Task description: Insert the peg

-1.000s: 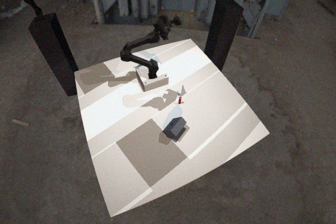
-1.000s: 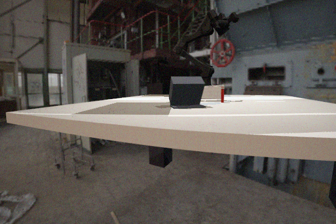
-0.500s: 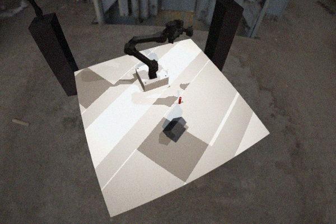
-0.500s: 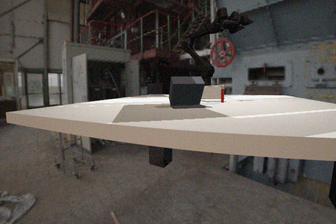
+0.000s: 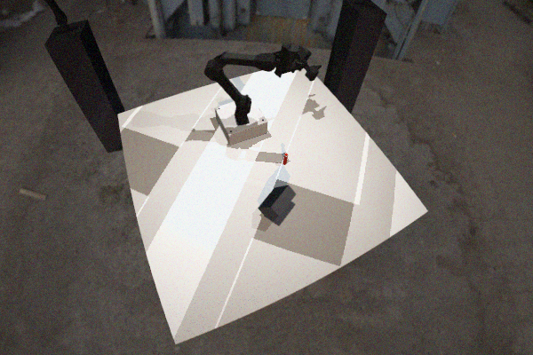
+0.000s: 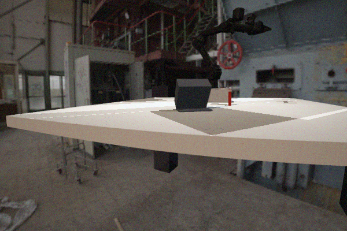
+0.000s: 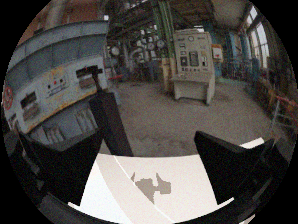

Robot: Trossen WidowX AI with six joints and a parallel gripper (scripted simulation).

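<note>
Right now my gripper tip is 370 mm above the red peg, 250 mm short of it and 180 mm to the left of it. The rest, counted from my gripper tip: dark sloped panel block 470 mm ahead, 360 mm below, 300 mm to the right.
</note>
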